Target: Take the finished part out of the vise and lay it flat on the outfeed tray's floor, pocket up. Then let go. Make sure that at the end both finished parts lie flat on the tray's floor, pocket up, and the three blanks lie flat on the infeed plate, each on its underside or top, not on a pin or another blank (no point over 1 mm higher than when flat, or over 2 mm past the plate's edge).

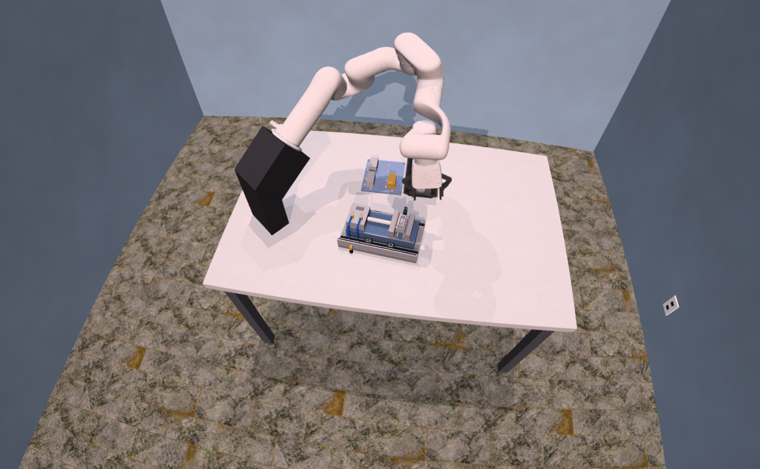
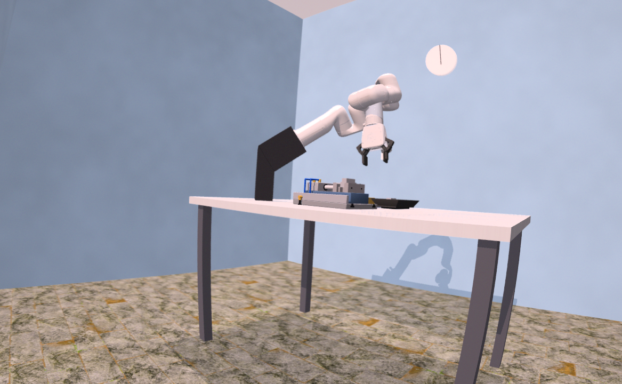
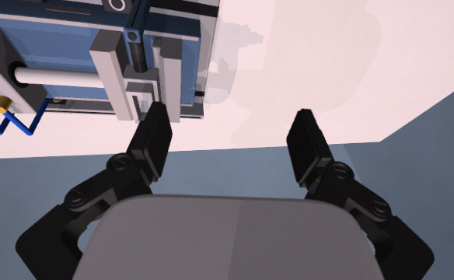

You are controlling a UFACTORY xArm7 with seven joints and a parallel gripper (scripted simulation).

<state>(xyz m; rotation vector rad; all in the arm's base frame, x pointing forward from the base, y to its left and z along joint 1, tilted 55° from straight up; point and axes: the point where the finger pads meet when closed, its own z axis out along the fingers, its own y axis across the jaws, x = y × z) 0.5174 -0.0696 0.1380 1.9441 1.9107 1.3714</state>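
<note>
My hand is 150 mm past the white piston rod, 90 mm to the left of it and 110 mm above it. Also, from my hand: grey cylinder block (230 mm behind, 100 mm to the right, 110 mm below); yellow knob (210 mm behind, 210 mm to the right, 160 mm below); orange block (190 mm behind, 160 mm to the left, 160 mm below).
</note>
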